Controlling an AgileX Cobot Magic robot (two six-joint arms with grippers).
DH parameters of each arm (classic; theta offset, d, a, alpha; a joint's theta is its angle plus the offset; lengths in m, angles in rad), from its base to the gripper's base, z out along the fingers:
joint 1: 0 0.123 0 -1.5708
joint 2: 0.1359 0 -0.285 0
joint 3: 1.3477 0 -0.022 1.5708
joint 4: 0 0.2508 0 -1.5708
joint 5: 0 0 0.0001 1.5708
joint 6: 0 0.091 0 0
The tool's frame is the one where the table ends.
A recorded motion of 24 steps. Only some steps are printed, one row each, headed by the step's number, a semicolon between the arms.
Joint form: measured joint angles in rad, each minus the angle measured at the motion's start. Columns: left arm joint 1, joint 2, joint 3, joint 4, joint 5, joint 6; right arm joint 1, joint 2, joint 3, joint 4, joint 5, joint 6.
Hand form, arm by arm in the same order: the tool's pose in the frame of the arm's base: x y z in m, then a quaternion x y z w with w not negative. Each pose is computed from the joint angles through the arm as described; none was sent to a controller.
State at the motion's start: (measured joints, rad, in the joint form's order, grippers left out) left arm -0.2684 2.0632 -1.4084 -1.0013 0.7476 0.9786; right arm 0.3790 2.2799 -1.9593 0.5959 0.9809 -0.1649
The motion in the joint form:
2: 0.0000 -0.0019 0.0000 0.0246 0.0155 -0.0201; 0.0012 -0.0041 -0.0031 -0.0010 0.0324 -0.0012
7: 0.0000 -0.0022 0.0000 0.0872 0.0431 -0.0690; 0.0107 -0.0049 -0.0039 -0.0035 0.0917 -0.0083
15: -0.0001 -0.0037 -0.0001 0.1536 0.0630 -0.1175; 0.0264 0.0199 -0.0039 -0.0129 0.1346 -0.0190
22: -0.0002 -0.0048 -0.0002 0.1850 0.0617 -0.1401; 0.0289 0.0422 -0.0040 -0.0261 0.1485 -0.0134
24: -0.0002 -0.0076 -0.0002 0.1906 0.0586 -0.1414; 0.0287 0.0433 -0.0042 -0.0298 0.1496 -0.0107
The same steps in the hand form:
2: 0.3980 -0.1636 0.1731 0.26147 0.88805 -0.30539 0.22303; 0.4429 0.2236 0.2051 -0.14661 0.93823 0.28616 0.12781
7: 0.3946 -0.1617 0.1705 0.26698 0.89462 -0.29727 0.20001; 0.4355 0.2272 0.2044 -0.16403 0.93890 0.28552 0.10017
15: 0.3918 -0.1591 0.1684 0.27199 0.90155 -0.28417 0.18019; 0.4300 0.2335 0.1913 -0.18178 0.94049 0.27896 0.06802
22: 0.3915 -0.1576 0.1676 0.27258 0.90520 -0.27482 0.17546; 0.4296 0.2340 0.1797 -0.18237 0.94379 0.27097 0.05067
24: 0.3915 -0.1572 0.1685 0.27374 0.90528 -0.27217 0.17739; 0.4297 0.2337 0.1791 -0.18179 0.94444 0.26929 0.04962

